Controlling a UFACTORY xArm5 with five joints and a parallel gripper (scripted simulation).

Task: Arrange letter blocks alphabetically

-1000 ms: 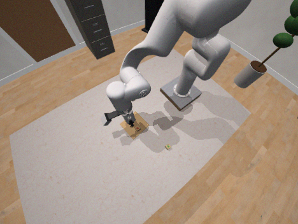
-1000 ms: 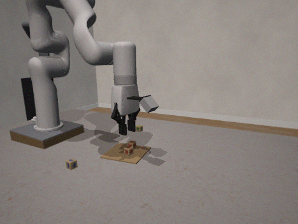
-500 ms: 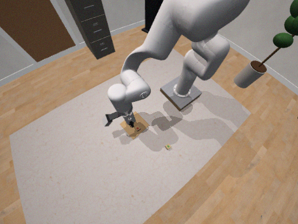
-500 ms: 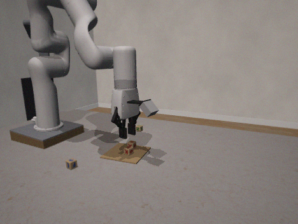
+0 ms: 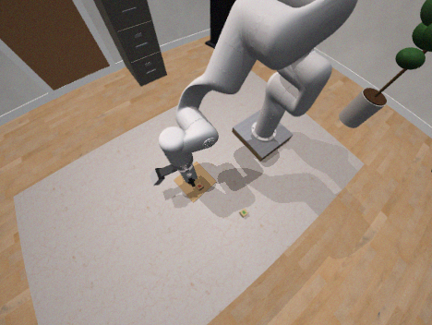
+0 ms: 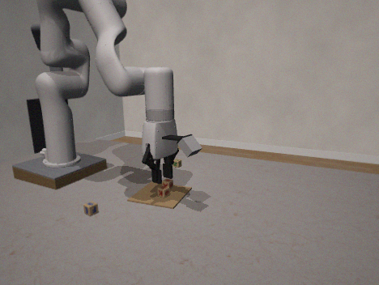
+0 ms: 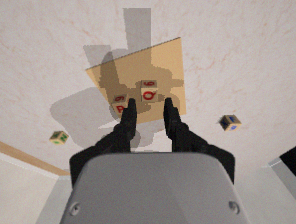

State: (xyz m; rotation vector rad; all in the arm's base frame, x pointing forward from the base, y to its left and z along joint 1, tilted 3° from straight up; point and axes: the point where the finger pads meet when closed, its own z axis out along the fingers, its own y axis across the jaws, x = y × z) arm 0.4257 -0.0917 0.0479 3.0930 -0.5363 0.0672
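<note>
My hand is 70 mm above the tan mat, 10 mm to the right of it and 10 mm past it. Round my hand: blue-lettered block: 140 mm to the right, 140 mm behind, 60 mm below.
</note>
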